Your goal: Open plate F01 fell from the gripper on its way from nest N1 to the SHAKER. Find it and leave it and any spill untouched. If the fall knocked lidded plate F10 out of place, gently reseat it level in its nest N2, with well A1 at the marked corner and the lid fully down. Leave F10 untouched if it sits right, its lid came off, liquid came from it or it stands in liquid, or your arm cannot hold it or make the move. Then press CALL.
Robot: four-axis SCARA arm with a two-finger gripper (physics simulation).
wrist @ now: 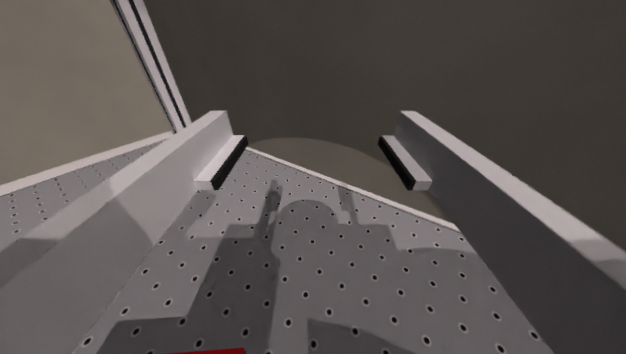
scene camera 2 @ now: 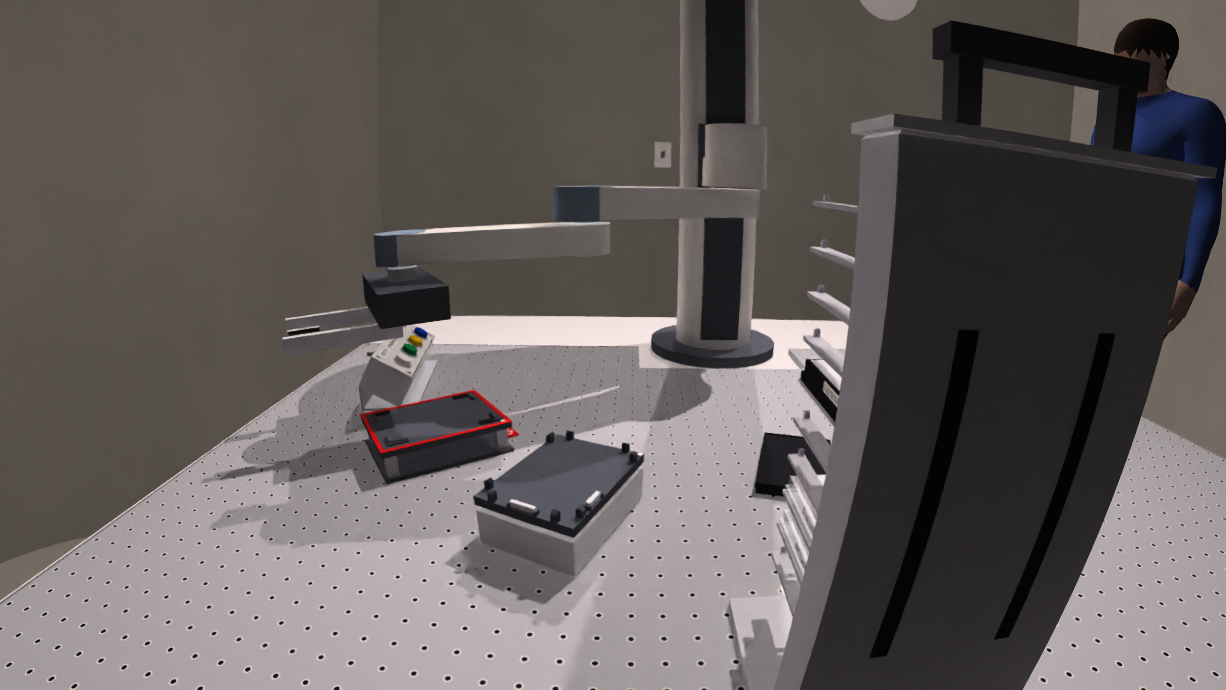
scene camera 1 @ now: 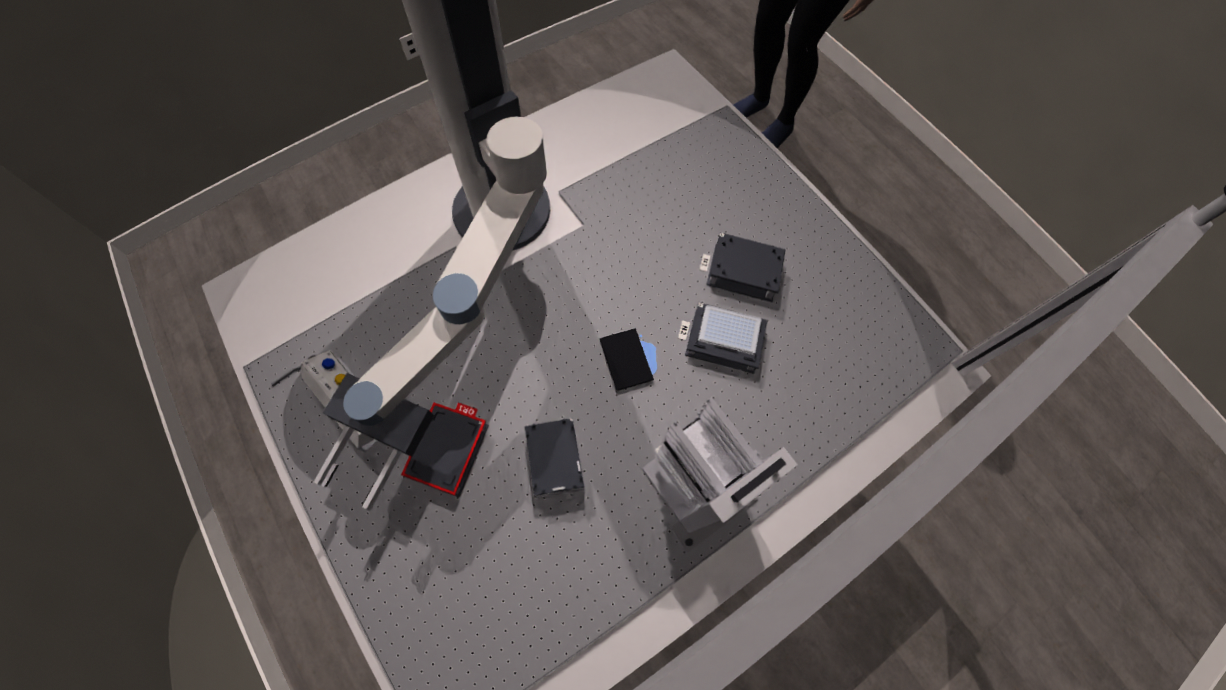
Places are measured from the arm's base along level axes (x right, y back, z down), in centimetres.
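Where they show: gripper, fingertip midpoint: (wrist: 313, 127) (scene camera 2: 285, 335) (scene camera 1: 341, 496); arm's base, link origin: (scene camera 2: 712, 348).
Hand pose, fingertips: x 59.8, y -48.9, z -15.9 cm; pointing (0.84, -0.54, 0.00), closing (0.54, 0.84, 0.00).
Things, the pixels of their top centre, and the offset from my fingertips. "spot": a spot on its surface instead.
- button box, top centre: (scene camera 2: 398, 334) (scene camera 1: 335, 392) dx -6.0, dy +22.5, dz +6.2 cm
- black rectangular plate, top centre: (scene camera 2: 796, 459) (scene camera 1: 626, 358) dx -62.5, dy -3.0, dz +13.2 cm
- board with a blue spill, surface spot: (scene camera 1: 650, 358) spot: dx -67.3, dy -5.7, dz +14.5 cm
- Lidded plate F10, top centre: (scene camera 1: 731, 327) dx -84.6, dy -11.4, dz +8.4 cm
- nest N2, top centre: (scene camera 1: 728, 333) dx -84.1, dy -11.8, dz +10.0 cm
- Nest N1, top centre: (scene camera 1: 749, 259) dx -99.6, dy -0.3, dz +8.3 cm
- red-outlined nest, top centre: (scene camera 2: 432, 415) (scene camera 1: 443, 447) dx -19.2, dy +1.1, dz +10.2 cm
- dark-topped grey device, surface spot: (scene camera 2: 561, 484) (scene camera 1: 558, 463) spot: dx -37.2, dy -15.0, dz +9.1 cm
My gripper (scene camera 1: 343, 494) (scene camera 2: 287, 334) (wrist: 313, 127) is drawn in, with a gap and nothing between its fingers. It is raised beside the button box (scene camera 1: 319, 382) (scene camera 2: 387, 372), whose blue, yellow and green buttons show in scene camera 2; its lettering is too small to read. A black rectangular plate (scene camera 1: 626, 360) (scene camera 2: 775, 462), apparently F01, lies on the board with a blue spill (scene camera 1: 650, 358) at its right edge. Lidded plate F10 (scene camera 1: 730, 330) is on nest N2 (scene camera 1: 724, 358); its exact tilt and lid fit cannot be told. Nest N1 (scene camera 1: 746, 264) holds no plate.
A red-outlined nest (scene camera 1: 444, 450) (scene camera 2: 435, 421) stands near the gripper. A dark-topped grey device (scene camera 1: 553, 458) (scene camera 2: 561, 484) is right of it. A rack with a handle (scene camera 1: 776, 480) (scene camera 2: 1020, 342) stands near the front edge. A person (scene camera 1: 797, 60) (scene camera 2: 1188, 145) stands beyond the table.
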